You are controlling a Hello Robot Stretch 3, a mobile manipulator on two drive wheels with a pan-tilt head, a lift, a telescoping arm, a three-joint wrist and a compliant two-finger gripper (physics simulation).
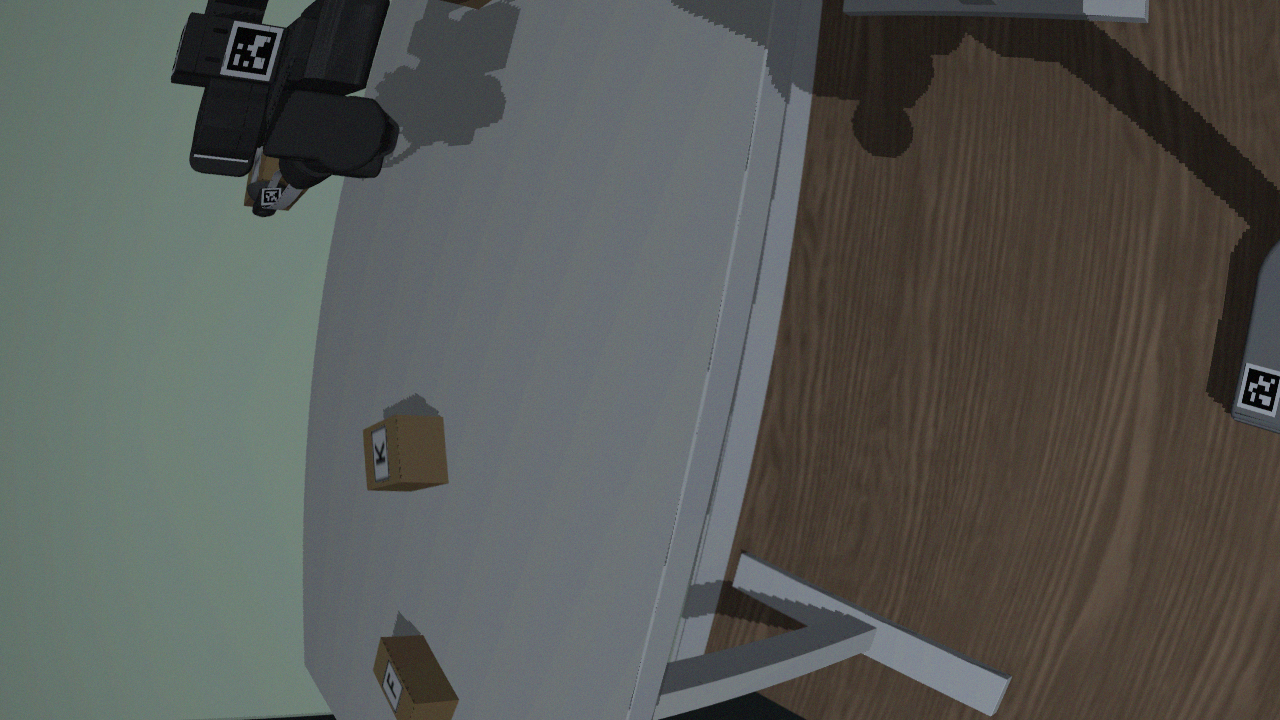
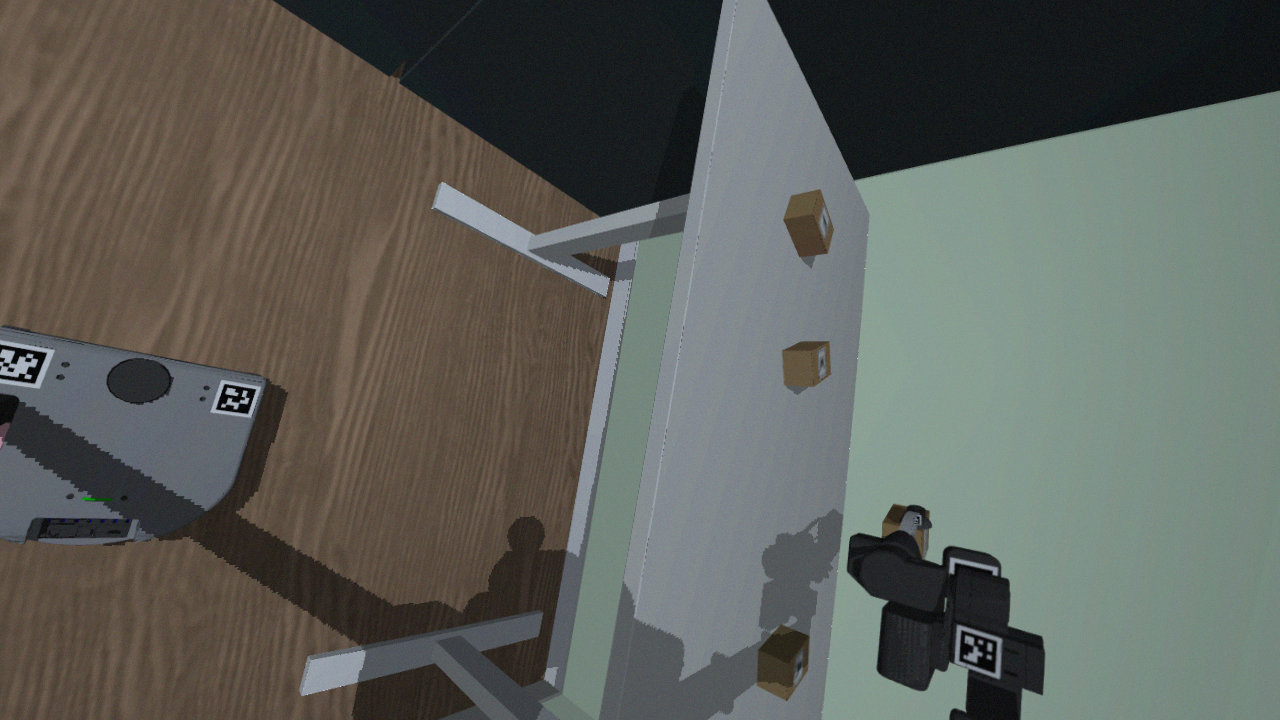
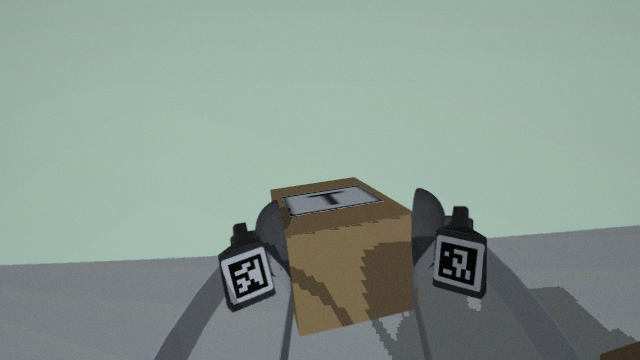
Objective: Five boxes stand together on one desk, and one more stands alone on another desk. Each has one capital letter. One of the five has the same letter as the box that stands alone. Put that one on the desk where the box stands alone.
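Places are measured from the robot's base along level axes (x ahead, y left, z up), in centimetres.
Pixels of known places: gripper, fingertip midpoint: [image 3: 349,222]; robot's base, origin of the base link: [image 2: 139,378].
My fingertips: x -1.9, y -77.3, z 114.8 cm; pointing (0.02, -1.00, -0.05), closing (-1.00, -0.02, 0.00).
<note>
For each thing: its middle in the pictures, then the offset to it from my fingertips. Level surfaces: height alone.
- brown box with the letter T, body centre: [image 3: 332,239] [image 1: 280,164] [image 2: 906,535] dx +1.1, dy -0.9, dz -1.4 cm
- white desk, its level: dz -19.8 cm
- K box, body centre: [image 1: 403,455] [image 2: 807,362] dx +26.1, dy +4.1, dz -17.3 cm
- F box, body centre: [image 1: 413,684] [image 2: 809,224] dx +49.3, dy +10.0, dz -17.3 cm
- wooden floor, its level: dz -114.8 cm
My gripper [image 1: 273,186] [image 2: 907,528] [image 3: 349,222] is shut on the brown box with the letter T [image 1: 291,198] [image 2: 895,522] [image 3: 345,280], one finger on each side. It holds this box raised above the white desk [image 1: 554,313] [image 2: 742,358] [image 3: 100,310], near the wall side. The K box [image 1: 420,452] [image 2: 805,365] and the F box [image 1: 431,676] [image 2: 808,223] stand on the desk. Another box [image 2: 783,660] [image 3: 622,352] stands there too; its letter is not readable. The lone box and its desk do not show.
A pale green wall [image 1: 134,402] [image 2: 1074,313] [image 3: 320,100] is behind the desk. The desk's splayed legs and feet [image 1: 939,662] [image 2: 483,219] reach out over the wooden floor [image 1: 966,358] [image 2: 313,179]. My grey base [image 1: 1263,322] [image 2: 196,429] stands on this floor, apart from the desk.
</note>
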